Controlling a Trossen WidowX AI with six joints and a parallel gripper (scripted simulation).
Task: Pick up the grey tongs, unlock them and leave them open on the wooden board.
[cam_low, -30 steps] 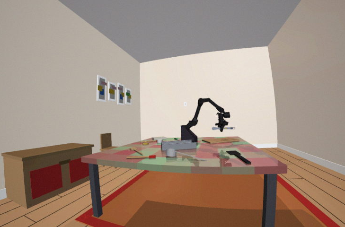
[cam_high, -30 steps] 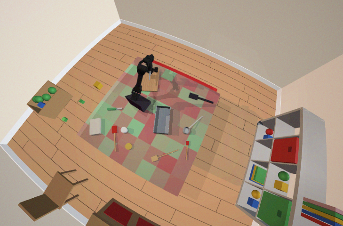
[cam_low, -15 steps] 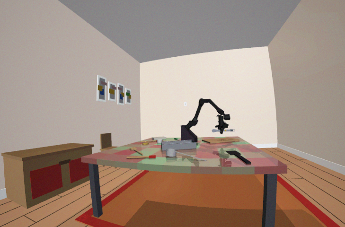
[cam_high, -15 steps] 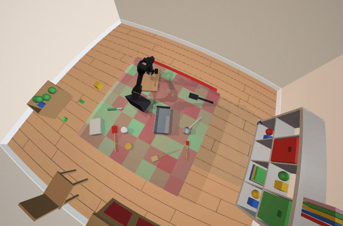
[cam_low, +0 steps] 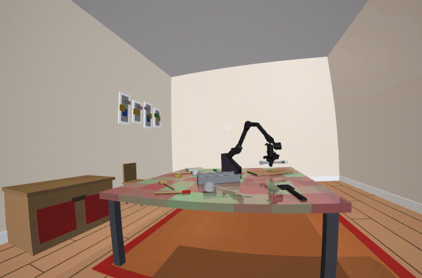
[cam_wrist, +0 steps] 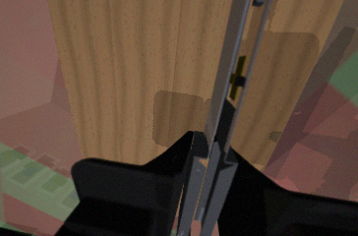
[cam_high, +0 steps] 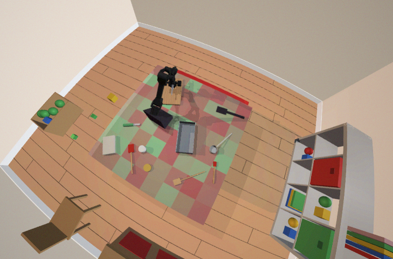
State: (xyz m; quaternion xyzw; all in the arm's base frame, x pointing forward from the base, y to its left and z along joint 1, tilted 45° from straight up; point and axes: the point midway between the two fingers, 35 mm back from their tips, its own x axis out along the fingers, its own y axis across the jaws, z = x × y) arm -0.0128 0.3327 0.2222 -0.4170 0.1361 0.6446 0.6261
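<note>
Now: gripper tip 50 mm above the wooden board, 30 mm past it and 10 mm to the left of it. From my gripper tip the other things lie so: grey roasting tin 440 mm to the right, 360 mm ahead, 30 mm below; then green-handled knife 550 mm to the right, 200 mm behind, 50 mm below; then yellow-dark lock piece 50 mm to the left, 40 mm above, 20 mm behind.
</note>
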